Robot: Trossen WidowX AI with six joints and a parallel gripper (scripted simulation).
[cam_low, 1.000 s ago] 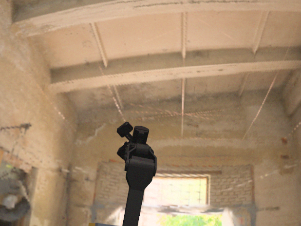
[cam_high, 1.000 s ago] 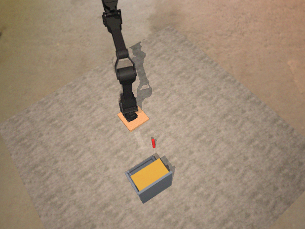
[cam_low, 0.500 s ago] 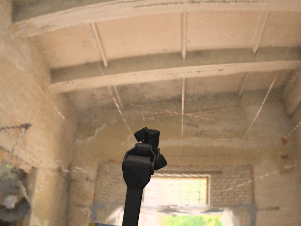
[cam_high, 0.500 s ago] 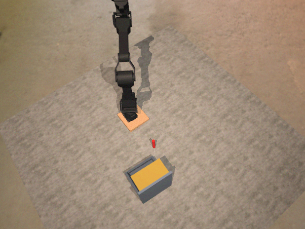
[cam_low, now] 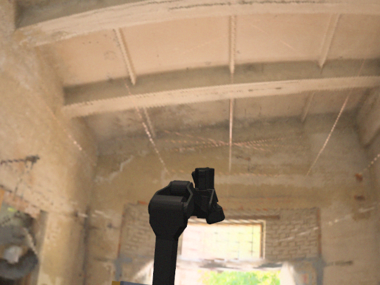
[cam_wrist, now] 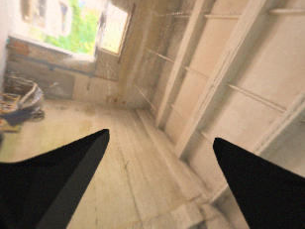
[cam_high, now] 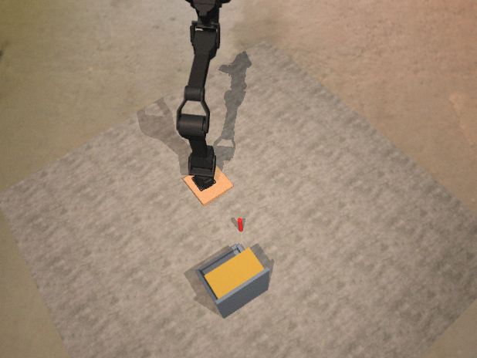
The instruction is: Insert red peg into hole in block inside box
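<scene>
Now: the red peg 530 mm ahead of my gripper tip, 300 mm to the right of it and 540 mm below it. Also, from my gripper tip: orange roof 690 mm ahead, 420 mm to the right, 380 mm below.
</scene>
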